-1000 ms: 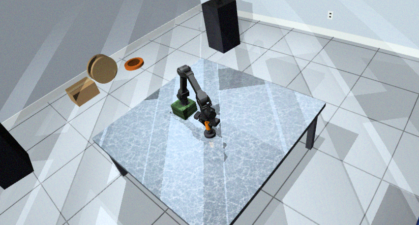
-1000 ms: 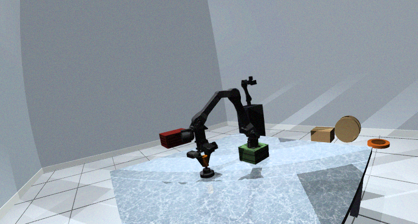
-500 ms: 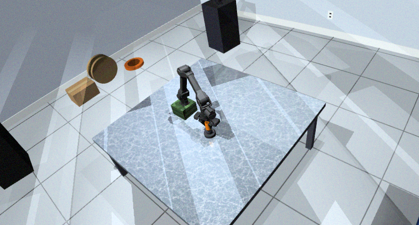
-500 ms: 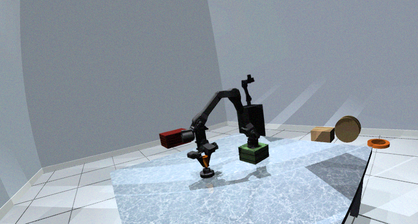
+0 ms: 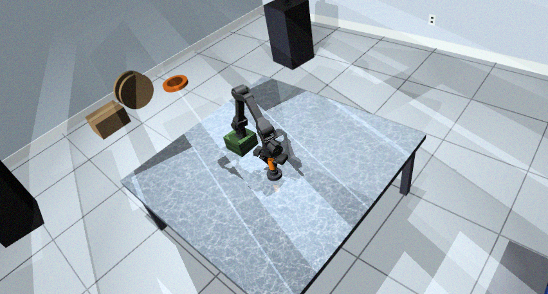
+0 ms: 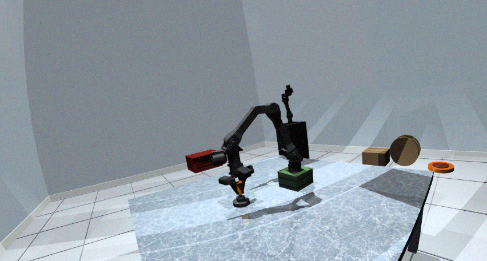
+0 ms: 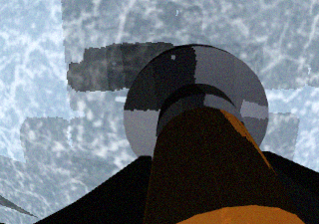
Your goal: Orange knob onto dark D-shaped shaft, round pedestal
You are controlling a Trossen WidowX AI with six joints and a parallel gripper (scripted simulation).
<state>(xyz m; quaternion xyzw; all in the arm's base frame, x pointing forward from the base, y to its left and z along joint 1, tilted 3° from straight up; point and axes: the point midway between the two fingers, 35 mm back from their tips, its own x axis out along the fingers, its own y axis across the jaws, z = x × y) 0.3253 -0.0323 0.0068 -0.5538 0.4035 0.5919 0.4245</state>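
My gripper tip is 20 mm below the orange knob. Round my gripper tip: round dark pedestal (40 mm below).
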